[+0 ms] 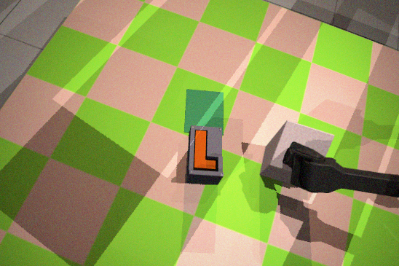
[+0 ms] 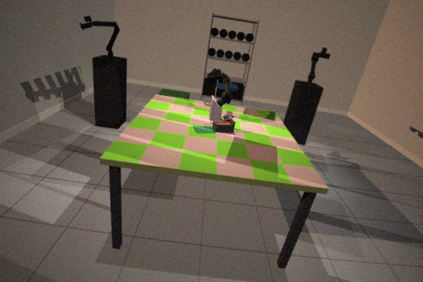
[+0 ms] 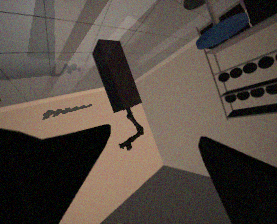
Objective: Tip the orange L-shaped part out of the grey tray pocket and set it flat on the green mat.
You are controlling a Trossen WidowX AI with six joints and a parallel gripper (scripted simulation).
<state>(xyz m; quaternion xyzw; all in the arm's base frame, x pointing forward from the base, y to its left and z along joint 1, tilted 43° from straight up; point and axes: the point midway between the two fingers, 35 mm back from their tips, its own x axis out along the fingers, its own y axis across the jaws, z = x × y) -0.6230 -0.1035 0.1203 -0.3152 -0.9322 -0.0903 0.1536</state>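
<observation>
The orange L-shaped part lies 890 mm ahead of my gripper tip, 30 mm to the left of it and 200 mm below it. Also, from my gripper tip: green mat 940 mm ahead, 120 mm to the right, 260 mm below.
</observation>
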